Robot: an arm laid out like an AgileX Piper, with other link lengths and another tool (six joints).
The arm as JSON. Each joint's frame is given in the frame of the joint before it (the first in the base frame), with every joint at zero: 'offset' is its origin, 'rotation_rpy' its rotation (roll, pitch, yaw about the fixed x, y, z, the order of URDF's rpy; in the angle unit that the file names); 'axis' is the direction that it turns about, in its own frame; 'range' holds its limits. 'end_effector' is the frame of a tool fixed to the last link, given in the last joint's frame.
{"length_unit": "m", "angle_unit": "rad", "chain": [
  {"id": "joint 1", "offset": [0.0, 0.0, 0.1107], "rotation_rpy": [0.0, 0.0, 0.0], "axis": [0.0, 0.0, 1.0], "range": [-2.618, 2.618]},
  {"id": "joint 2", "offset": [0.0, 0.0, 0.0], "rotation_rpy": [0.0, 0.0, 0.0], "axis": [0.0, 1.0, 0.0], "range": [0.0, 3.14]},
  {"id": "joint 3", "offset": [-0.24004, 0.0, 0.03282], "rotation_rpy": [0.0, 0.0, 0.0], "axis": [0.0, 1.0, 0.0], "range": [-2.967, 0.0]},
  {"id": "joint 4", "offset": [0.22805, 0.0, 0.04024], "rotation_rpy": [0.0, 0.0, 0.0], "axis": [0.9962, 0.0, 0.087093], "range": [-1.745, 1.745]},
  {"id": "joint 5", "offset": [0.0, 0.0, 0.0], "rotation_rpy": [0.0, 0.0, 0.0], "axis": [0.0, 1.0, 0.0], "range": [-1.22, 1.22]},
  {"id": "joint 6", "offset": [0.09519, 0.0, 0.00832], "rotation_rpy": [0.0, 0.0, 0.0], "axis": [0.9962, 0.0, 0.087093], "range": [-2.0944, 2.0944]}
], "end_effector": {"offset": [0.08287, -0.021, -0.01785], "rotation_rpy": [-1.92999, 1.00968, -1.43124]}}
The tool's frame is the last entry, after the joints.
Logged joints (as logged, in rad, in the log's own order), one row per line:
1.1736, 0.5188, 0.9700, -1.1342, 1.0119, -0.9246
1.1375, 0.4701, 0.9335, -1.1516, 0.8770, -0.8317
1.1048, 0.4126, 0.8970, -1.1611, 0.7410, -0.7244
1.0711, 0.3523, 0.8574, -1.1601, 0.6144, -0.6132
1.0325, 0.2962, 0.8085, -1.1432, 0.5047, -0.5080
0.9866, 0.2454, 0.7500, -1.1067, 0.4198, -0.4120
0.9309, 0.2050, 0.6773, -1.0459, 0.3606, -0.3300
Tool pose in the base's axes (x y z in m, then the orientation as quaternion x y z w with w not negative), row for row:
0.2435, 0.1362, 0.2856, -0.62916, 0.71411, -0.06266, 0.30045
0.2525, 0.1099, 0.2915, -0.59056, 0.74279, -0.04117, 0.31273
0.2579, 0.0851, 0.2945, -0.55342, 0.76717, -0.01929, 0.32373
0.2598, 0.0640, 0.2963, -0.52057, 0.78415, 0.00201, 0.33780
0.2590, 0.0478, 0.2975, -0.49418, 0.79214, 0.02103, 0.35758
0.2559, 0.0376, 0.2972, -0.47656, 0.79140, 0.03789, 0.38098
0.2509, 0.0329, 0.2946, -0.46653, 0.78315, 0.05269, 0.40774
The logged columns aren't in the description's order. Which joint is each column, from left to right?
Columns, left to right: joint 2, joint 6, joint 5, joint 3, joint 1, joint 4.
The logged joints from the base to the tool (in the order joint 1, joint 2, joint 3, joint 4, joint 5, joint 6), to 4 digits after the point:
1.0119, 1.1736, -1.1342, -0.9246, 0.9700, 0.5188
0.8770, 1.1375, -1.1516, -0.8317, 0.9335, 0.4701
0.7410, 1.1048, -1.1611, -0.7244, 0.8970, 0.4126
0.6144, 1.0711, -1.1601, -0.6132, 0.8574, 0.3523
0.5047, 1.0325, -1.1432, -0.5080, 0.8085, 0.2962
0.4198, 0.9866, -1.1067, -0.4120, 0.7500, 0.2454
0.3606, 0.9309, -1.0459, -0.3300, 0.6773, 0.2050

